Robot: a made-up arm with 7 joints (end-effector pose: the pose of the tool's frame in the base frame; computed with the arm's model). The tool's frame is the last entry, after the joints. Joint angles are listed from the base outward.
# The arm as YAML. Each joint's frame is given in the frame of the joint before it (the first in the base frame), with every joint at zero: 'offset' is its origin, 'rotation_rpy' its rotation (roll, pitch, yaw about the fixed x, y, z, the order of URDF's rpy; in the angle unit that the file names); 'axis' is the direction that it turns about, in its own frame. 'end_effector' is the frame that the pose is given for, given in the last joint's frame.
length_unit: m
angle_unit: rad
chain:
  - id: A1
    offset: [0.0, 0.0, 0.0]
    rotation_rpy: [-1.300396, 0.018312, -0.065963]
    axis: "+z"
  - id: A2
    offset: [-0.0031, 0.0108, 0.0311]
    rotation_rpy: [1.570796, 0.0, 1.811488]
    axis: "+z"
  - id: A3
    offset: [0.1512, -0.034, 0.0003]
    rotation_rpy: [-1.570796, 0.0, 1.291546]
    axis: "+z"
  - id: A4
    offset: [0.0, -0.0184, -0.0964]
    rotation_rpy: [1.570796, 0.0, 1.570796]
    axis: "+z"
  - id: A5
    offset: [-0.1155, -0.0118, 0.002]
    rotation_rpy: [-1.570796, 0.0, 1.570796]
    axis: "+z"
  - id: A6
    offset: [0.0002, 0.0, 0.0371]
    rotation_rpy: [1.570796, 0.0, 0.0]
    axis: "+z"
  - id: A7
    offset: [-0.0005, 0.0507, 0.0]
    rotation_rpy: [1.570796, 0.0, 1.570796]
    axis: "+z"
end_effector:
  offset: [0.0, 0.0, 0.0]
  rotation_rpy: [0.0, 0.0, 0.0]
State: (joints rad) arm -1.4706 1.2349 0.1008 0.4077 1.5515 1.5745 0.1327
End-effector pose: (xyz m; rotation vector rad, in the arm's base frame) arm 0.1991 0.2895 0.1769 0.6202 0.3162 2.6133
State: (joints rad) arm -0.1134 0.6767 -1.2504 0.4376 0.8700 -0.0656 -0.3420
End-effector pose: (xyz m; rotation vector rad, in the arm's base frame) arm 0.0107 0.1073 -0.3899 1.4287 0.5813 -1.8842
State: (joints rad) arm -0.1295 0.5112 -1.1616 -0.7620 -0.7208 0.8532 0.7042
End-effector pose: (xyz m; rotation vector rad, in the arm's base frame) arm 0.0215 -0.0395 -0.2207 0.1863 0.8089 -0.8742
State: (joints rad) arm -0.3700 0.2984 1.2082 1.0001 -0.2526 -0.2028 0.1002
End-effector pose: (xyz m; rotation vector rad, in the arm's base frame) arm 0.1068 0.2677 -0.3641 -0.4698 0.3352 1.3030
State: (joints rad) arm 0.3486 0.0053 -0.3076 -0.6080 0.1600 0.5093 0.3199
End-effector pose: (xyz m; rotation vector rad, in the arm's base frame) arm 0.0666 0.0033 -0.2494 0.1470 0.4530 0.1575
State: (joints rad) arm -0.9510 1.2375 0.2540 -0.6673 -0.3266 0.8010 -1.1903
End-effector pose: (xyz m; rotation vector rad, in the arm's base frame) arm 0.2034 0.1600 0.1181 1.1417 -0.0615 -0.8912
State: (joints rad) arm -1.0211 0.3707 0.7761 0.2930 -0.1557 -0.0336 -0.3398
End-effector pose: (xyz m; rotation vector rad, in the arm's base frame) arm 0.3412 0.2194 -0.0634 -0.1104 -0.6638 0.2115
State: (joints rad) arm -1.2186 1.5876 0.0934 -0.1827 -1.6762 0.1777 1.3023
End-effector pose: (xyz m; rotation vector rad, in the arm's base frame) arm 0.1792 0.1922 0.2140 -0.4988 -0.6657 0.6954
